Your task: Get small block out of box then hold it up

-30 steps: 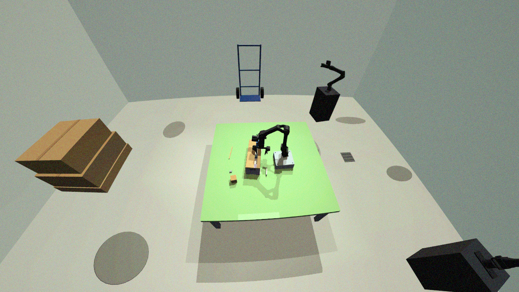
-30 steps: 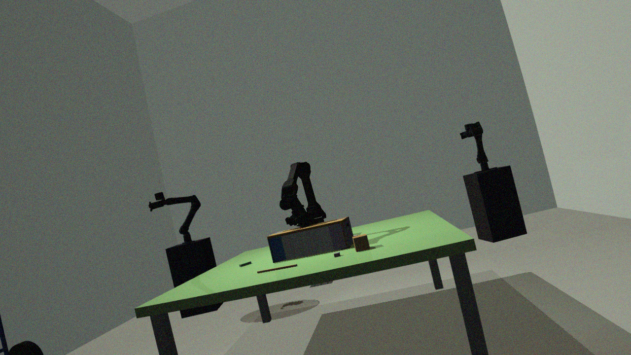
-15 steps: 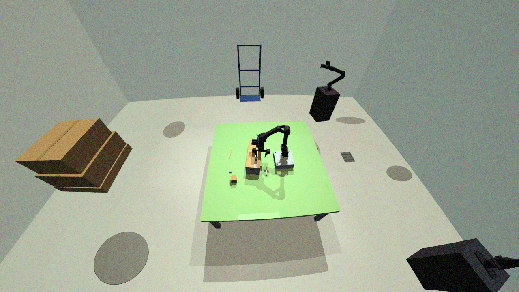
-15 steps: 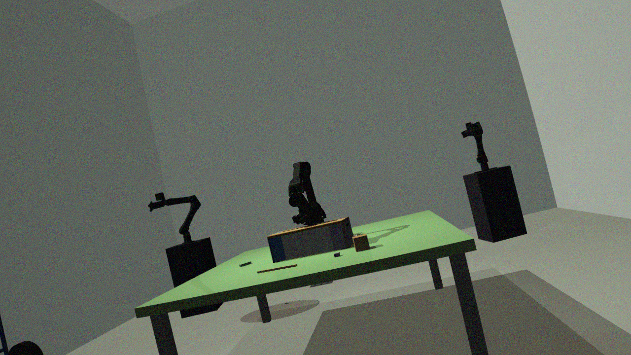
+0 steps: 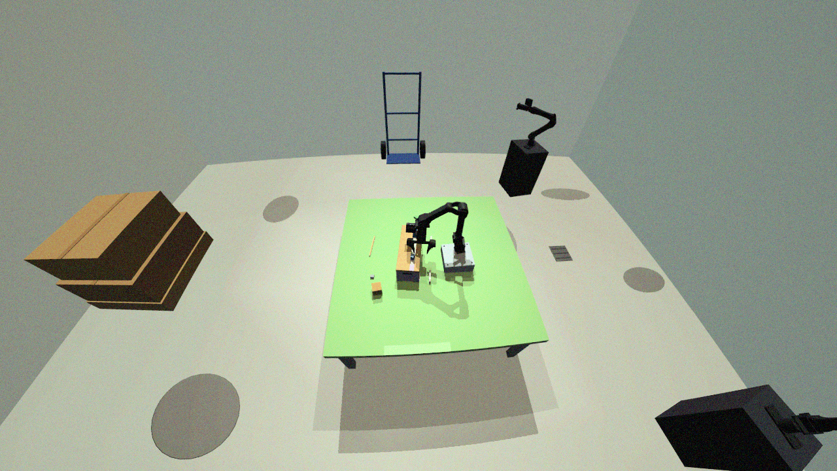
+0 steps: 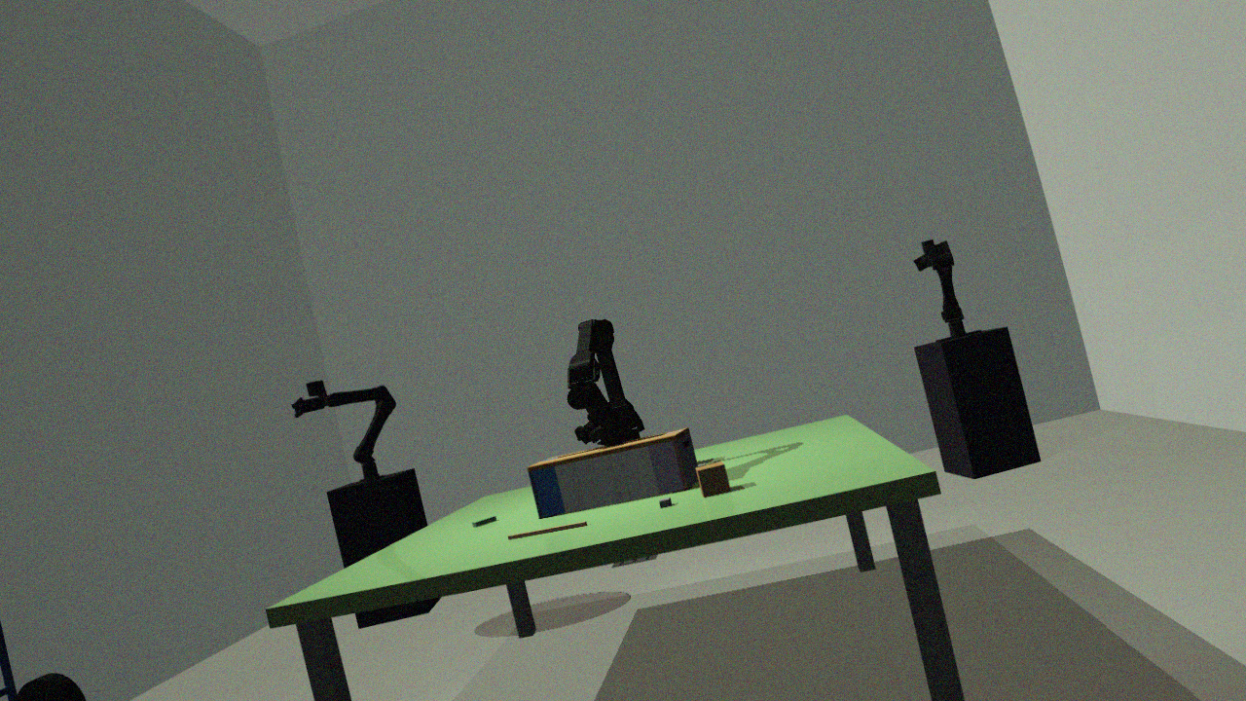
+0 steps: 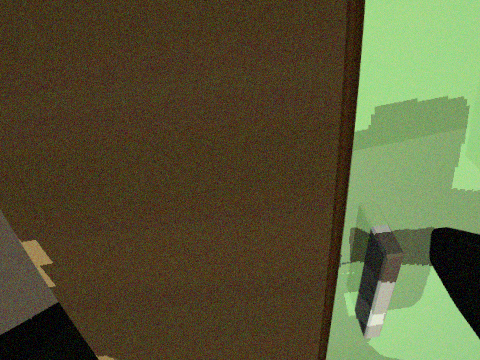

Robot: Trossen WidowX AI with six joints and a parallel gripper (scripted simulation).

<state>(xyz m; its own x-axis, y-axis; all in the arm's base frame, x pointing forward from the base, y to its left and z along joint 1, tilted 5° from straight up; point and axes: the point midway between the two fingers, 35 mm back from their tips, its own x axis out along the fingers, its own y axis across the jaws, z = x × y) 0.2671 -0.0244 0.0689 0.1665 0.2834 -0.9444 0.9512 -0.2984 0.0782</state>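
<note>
Now: gripper tip 3 cm short of the tan-topped box, 3 cm to the left of it and 3 cm above it. Round my gripper tip: thin stick 31 cm ahead, 21 cm to the right, 9 cm below; blue block 6 cm ahead, 1 cm to the left; brown cube 32 cm ahead, 16 cm to the left, 6 cm below.
</note>
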